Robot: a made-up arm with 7 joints. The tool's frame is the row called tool. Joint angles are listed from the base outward. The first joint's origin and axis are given. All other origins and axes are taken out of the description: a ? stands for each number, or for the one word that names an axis. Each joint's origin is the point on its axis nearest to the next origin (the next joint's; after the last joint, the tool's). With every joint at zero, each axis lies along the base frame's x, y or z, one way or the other. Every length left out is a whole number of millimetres.
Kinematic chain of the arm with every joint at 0, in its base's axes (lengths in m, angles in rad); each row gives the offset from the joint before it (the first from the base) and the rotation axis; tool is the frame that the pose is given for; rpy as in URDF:
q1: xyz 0 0 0.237 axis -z
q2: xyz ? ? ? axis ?
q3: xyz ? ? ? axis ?
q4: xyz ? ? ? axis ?
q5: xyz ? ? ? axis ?
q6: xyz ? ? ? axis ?
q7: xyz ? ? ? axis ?
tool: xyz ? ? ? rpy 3.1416 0 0
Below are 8 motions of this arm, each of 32 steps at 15 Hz.
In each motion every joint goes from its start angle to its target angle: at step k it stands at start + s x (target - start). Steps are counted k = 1, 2, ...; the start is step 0. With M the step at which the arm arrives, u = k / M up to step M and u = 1 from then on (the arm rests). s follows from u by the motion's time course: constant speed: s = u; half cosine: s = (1 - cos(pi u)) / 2; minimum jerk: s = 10 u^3 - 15 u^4 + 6 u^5.
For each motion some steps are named. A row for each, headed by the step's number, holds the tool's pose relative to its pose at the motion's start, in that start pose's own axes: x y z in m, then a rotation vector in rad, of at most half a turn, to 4 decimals.
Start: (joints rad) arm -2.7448 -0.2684 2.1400 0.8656 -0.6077 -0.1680 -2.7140
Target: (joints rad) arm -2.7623 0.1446 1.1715 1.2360 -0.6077 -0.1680 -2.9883
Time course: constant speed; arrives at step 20
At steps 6, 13, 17, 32:
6: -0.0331 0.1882 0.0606 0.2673 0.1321 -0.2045
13: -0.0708 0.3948 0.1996 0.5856 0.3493 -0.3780
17: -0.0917 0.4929 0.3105 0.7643 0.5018 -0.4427
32: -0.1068 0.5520 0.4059 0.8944 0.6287 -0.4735

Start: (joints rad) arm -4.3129 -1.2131 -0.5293 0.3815 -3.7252 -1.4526 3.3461
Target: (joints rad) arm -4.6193 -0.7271 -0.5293 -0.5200 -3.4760 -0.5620 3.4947
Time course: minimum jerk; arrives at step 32
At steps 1, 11, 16, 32:
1: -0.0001 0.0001 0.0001 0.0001 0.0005 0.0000
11: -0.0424 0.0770 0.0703 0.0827 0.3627 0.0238
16: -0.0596 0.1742 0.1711 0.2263 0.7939 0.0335
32: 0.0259 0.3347 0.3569 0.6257 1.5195 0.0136

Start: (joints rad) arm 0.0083 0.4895 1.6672 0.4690 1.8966 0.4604 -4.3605
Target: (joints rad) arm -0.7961 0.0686 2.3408 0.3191 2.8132 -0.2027 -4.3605
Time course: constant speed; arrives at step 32
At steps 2, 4, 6, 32:
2: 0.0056 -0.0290 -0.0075 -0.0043 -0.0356 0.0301
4: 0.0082 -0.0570 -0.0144 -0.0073 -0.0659 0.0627
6: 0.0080 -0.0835 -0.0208 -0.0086 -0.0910 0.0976
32: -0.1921 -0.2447 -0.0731 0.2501 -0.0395 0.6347

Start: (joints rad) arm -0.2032 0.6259 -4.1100 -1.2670 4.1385 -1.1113 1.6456
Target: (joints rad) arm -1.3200 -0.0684 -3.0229 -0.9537 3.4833 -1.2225 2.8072
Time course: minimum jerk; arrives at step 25
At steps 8, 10, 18, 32:
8: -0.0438 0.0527 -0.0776 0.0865 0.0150 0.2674
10: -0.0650 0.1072 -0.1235 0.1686 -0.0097 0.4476
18: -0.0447 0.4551 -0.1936 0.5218 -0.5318 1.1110
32: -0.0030 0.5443 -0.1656 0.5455 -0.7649 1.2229

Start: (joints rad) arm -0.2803 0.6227 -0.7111 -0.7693 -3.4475 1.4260 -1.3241
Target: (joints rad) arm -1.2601 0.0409 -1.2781 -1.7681 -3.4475 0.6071 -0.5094
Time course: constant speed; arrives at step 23
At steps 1, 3, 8, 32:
1: -0.0049 0.0044 -0.0117 -0.0040 -0.0677 0.0275
3: -0.0073 0.0142 -0.0361 -0.0165 -0.2020 0.0865
8: 0.0276 0.0449 -0.0893 -0.0737 -0.5303 0.2550
32: 0.2680 0.2370 -0.0222 -0.4962 -1.4245 0.8875

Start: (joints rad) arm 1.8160 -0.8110 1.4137 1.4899 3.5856 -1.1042 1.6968
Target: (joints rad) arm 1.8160 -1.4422 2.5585 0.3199 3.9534 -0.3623 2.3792
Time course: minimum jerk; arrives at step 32
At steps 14, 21, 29, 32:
14: -0.3546 0.1040 0.0459 -0.2849 0.4813 -0.2525
21: -0.5802 0.3636 0.1180 -0.0651 1.1425 -0.2504
29: -0.6258 0.4892 0.1695 0.2527 1.4533 -0.0809
32: -0.6265 0.4925 0.1711 0.2647 1.4618 -0.0731

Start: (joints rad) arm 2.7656 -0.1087 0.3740 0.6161 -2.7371 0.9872 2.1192
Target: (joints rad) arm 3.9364 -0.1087 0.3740 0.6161 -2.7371 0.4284 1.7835
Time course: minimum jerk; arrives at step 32
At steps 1, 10, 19, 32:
1: 0.0000 0.0000 0.0000 0.0001 -0.0002 0.0002
10: -0.0091 0.0197 0.0032 0.0715 -0.1435 0.1278
19: -0.0662 0.0609 0.0083 0.3312 -0.4115 0.5276
32: -0.1241 0.0645 0.0022 0.5211 -0.4711 0.8322

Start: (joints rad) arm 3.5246 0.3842 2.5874 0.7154 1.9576 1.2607 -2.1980
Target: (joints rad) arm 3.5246 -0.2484 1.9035 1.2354 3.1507 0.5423 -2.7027
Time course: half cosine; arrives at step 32
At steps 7, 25, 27, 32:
7: 0.0754 0.0034 0.0120 -0.1312 -0.0823 0.0509
25: 0.4352 0.1154 0.2868 -0.9531 -1.0049 0.0669
27: 0.4441 0.1263 0.3123 -1.0029 -1.0773 0.0475
32: 0.4511 0.1382 0.3395 -1.0560 -1.1545 0.0241

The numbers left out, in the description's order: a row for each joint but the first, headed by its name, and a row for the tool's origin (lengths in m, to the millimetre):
q2: xyz 0 -0.015 0, axis +y
q3: xyz 0 0 0.498, axis -z
q4: xyz 0 -0.012 0, axis +y
q5: xyz 0 0 0.346, axis -z
q6: xyz 0 0 0, axis +y
q7: xyz 0 0 0.134, axis -z
tool: xyz 0 0 0

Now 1 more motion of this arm.
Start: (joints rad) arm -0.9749 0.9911 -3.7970 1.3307 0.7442 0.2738 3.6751
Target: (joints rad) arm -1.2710 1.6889 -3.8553 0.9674 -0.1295 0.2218 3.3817
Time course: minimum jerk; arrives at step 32
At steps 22, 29, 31, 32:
22: 0.1622 -0.2149 0.5380 -0.4112 -0.8637 -0.7968
29: 0.1644 -0.2110 0.6761 -0.4244 -1.1015 -0.9087
31: 0.1643 -0.2105 0.6816 -0.4243 -1.1111 -0.9125
32: 0.1643 -0.2104 0.6818 -0.4243 -1.1115 -0.9127

